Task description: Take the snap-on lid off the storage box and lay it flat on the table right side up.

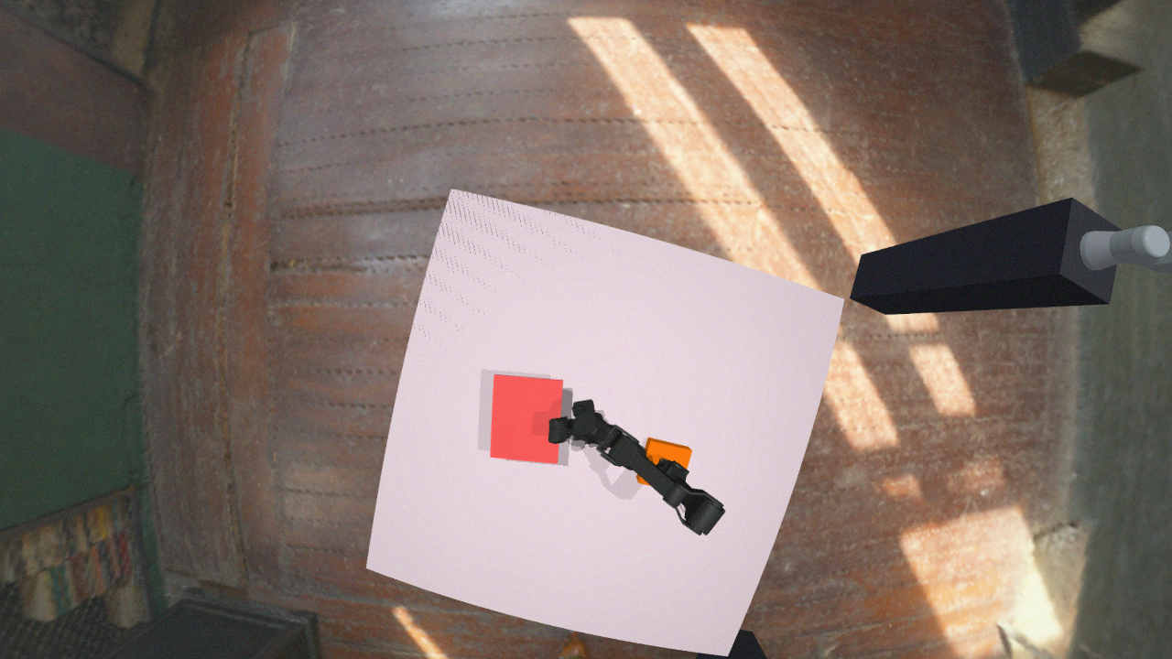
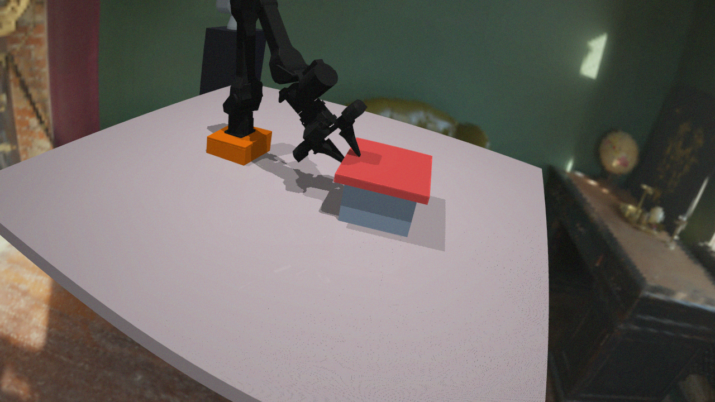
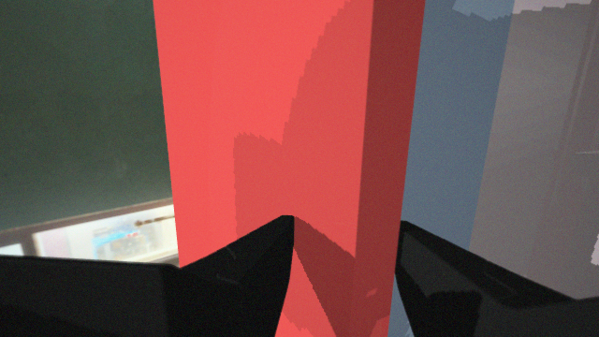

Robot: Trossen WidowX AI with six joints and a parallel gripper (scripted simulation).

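The red lid is 70 mm ahead of my gripper tip, 20 mm to the left of it and 10 mm above it. The rest, counted from my gripper tip: blue-grey storage box (70 mm ahead, 20 mm to the left, 50 mm below).
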